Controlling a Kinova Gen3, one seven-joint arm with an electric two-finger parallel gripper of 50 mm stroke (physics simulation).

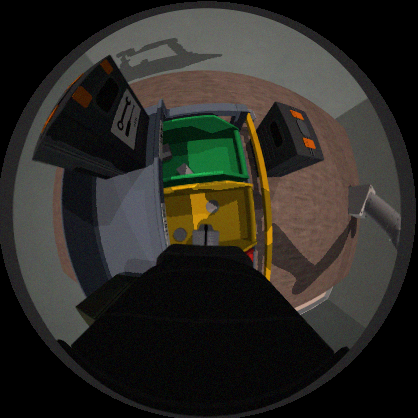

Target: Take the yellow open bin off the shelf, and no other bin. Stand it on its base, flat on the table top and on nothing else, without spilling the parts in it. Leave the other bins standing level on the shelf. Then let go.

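Places are measured from the arm's base along level axes (x ahead, y left, z up), in metres.
Pixels of known places: gripper, fingertip midpoint: (pixel 205 231); arm's base, origin of the base link: (pixel 368 202).
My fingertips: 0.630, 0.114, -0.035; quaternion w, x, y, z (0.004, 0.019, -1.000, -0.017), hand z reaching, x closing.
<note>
For each thing: its middle in the pictures, then the offset to it from my fingertips, as dx, dy, dz. "spot": a spot on its surface instead. Level surfaces: height alone.
- yellow open bin, body centre: (pixel 204 220) +0.002, -0.014, -0.015
- grey-blue shelf, surface spot: (pixel 120 215) spot: +0.112, -0.016, +0.044
- green bin, body centre: (pixel 194 152) +0.028, -0.124, -0.015
- red bin, body centre: (pixel 207 281) -0.012, +0.097, -0.015
- yellow bar, body centre: (pixel 267 213) -0.094, -0.033, +0.002
- wooden table, its level: dz -0.058
- olive case, body centre: (pixel 133 322) +0.082, +0.116, +0.092
The yellow open bin (pixel 233 212) stands on the grey-blue shelf (pixel 120 215), beside the green bin (pixel 215 152). Two round grey parts lie in the yellow bin, one (pixel 212 206) near its middle and one (pixel 180 234) near its left side. My gripper (pixel 205 231) is shut and empty, with its fingertips over the lower part of the yellow bin. My gripper body hides the bin's lower edge. A small piece of a red bin (pixel 250 256) shows below the yellow bin.
A yellow bar (pixel 263 185) runs along the shelf's right side. A dark case (pixel 112 120) stands on the shelf at the left; another dark case (pixel 288 140) stands on the wooden table (pixel 305 215) at the right. An olive case (pixel 102 300) is at lower left. A grey cylindrical arm (pixel 382 207) is at far right.
</note>
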